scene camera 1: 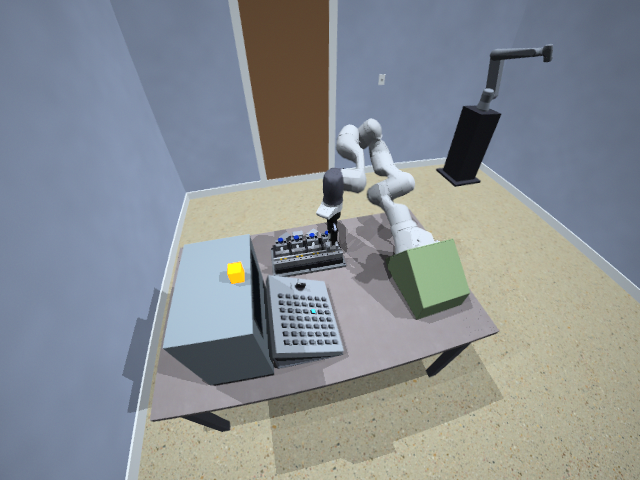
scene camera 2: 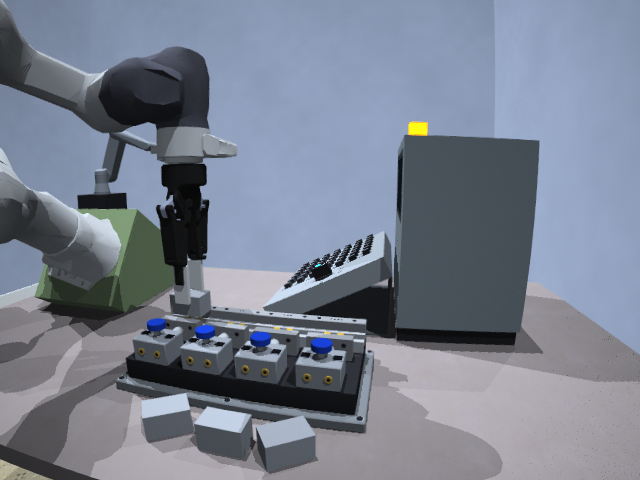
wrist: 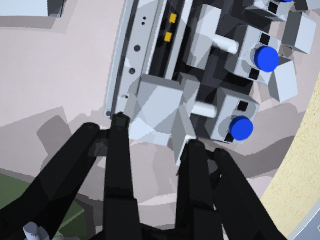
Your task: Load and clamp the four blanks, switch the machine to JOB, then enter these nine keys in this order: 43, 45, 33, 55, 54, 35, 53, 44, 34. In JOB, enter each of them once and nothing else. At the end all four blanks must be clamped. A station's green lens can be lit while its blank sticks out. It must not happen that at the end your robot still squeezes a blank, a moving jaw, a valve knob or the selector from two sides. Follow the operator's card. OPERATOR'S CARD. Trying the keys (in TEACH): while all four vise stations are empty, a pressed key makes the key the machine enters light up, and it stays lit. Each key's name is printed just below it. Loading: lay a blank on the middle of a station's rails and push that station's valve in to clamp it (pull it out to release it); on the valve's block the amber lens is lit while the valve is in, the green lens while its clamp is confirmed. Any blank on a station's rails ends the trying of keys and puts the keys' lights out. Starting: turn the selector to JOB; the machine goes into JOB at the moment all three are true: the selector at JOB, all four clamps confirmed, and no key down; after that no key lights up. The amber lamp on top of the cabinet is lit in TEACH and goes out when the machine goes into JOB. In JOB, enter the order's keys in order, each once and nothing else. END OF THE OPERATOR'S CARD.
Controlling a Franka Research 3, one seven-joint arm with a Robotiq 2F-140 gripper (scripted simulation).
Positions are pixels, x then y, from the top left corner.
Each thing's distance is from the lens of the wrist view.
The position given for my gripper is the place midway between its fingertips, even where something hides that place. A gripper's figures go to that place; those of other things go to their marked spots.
my gripper (wrist: 154, 111): 0.21 m
blank (wrist: 158, 99): 0.19 m
